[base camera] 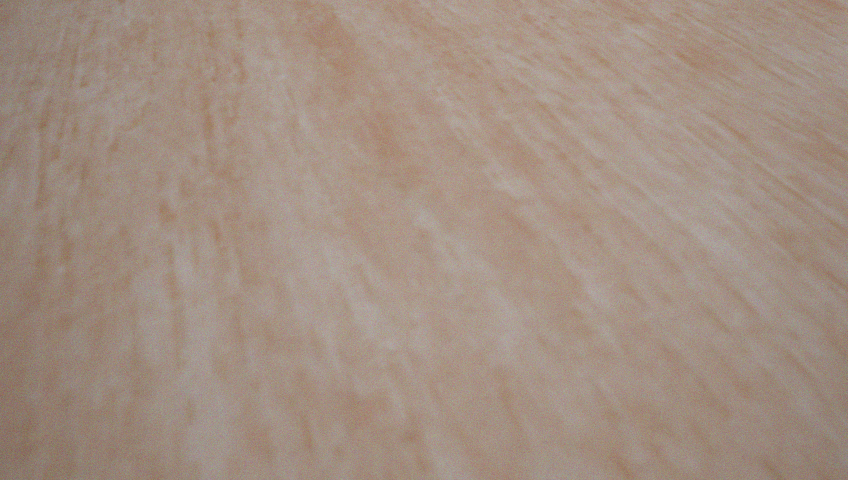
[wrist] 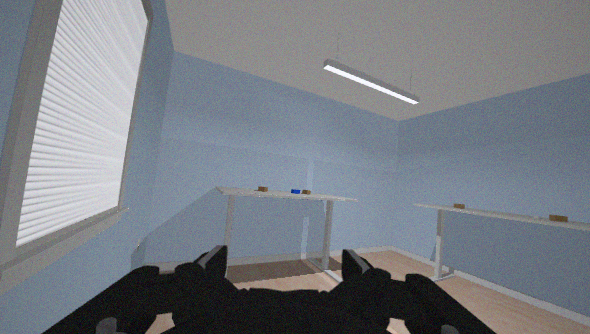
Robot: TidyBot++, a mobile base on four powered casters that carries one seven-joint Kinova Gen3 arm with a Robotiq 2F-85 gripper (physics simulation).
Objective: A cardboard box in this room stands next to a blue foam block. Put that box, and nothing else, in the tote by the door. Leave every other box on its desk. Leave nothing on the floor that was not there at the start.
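Frame: origin at the arm's base, x ahead, y left, z up, level; centimetres.
Where they show: gripper, fingertip midpoint: (wrist: 284, 260).
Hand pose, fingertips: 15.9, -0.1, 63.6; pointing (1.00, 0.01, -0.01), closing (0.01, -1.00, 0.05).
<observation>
After its pixels a point has its place, as x, y, z.
In the wrist view, a blue foam block (wrist: 295, 191) @[245.9, -7.3, 57.8] lies on the far desk (wrist: 280, 195) @[194.8, 8.1, 55.1]. A small brown cardboard box (wrist: 306, 192) @[251.4, -21.1, 57.5] stands right next to it, on its right. Another brown box (wrist: 263, 189) @[226.2, 28.8, 57.7] stands on the same desk, farther left and apart from the block. My gripper (wrist: 284, 260) @[15.9, -0.1, 63.6] is open, with nothing between its fingers, and is far from the desk. The tote and the door do not show in either view.
A second desk (wrist: 505, 216) @[177.5, -199.4, 55.1] on the right bears two brown boxes (wrist: 459, 206) @[239.7, -208.1, 57.6] (wrist: 558, 218) @[167.3, -239.7, 57.9]. A window with blinds (wrist: 85, 115) @[73.6, 78.6, 86.6] is in the left wall. The base camera shows wood-look floor (base camera: 416, 237) @[41.4, 3.2, -39.7]. A light (wrist: 370, 82) @[181.5, -66.4, 168.8] hangs from the ceiling.
</observation>
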